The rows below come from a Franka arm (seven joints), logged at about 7 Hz.
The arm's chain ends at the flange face. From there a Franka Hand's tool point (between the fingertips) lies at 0.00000 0.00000 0.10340 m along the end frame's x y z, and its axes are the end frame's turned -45 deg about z.
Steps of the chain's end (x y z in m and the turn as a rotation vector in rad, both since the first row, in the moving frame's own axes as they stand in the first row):
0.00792 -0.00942 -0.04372 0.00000 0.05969 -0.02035
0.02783 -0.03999 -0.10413 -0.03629 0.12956 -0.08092
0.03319 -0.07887 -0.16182 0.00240 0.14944 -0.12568
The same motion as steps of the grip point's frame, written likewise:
0.01667 0.00326 -0.04390 -0.04221 0.04221 -0.02035
0.05524 0.00320 -0.10506 -0.11727 0.06595 -0.08092
0.09094 -0.02231 -0.16297 -0.10397 0.10737 -0.12568

